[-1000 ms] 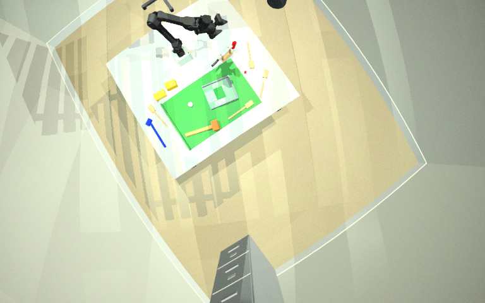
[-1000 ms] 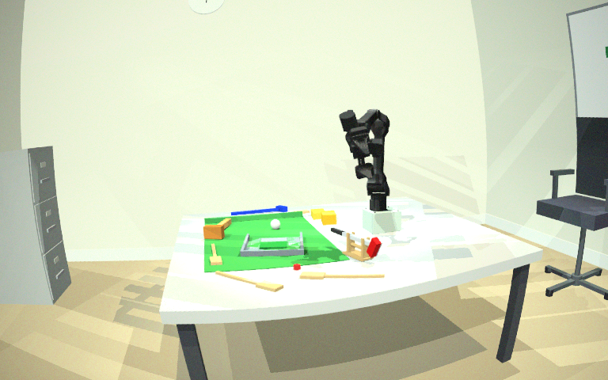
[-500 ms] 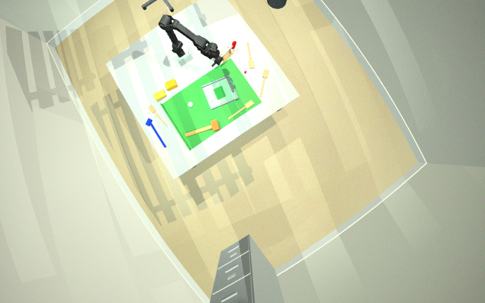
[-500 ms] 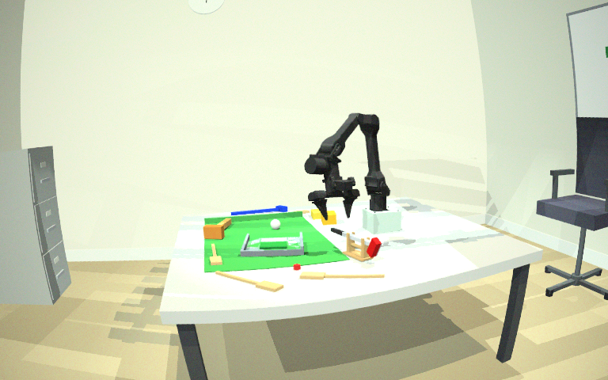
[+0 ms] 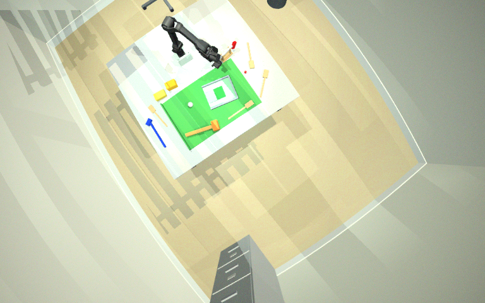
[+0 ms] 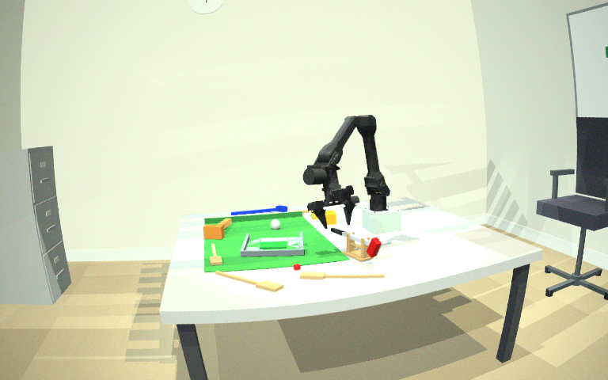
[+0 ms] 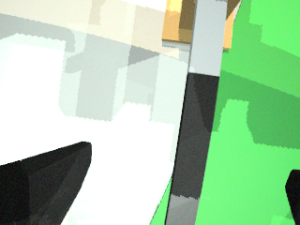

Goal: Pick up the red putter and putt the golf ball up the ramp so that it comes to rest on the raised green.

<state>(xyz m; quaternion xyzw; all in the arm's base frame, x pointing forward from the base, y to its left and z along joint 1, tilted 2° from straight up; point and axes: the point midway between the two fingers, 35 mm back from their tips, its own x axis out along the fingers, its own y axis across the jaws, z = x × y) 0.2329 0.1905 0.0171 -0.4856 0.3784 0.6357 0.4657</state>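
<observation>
The red putter lies 30 mm behind my gripper tip, 110 mm to the left of it and 20 mm below it. The rest, counted from my gripper tip: small red piece 180 mm ahead, 190 mm to the left, 70 mm below; white golf ball 180 mm ahead, 360 mm to the right, 50 mm below; small wooden rack 40 mm behind, 130 mm to the left, 40 mm below.
</observation>
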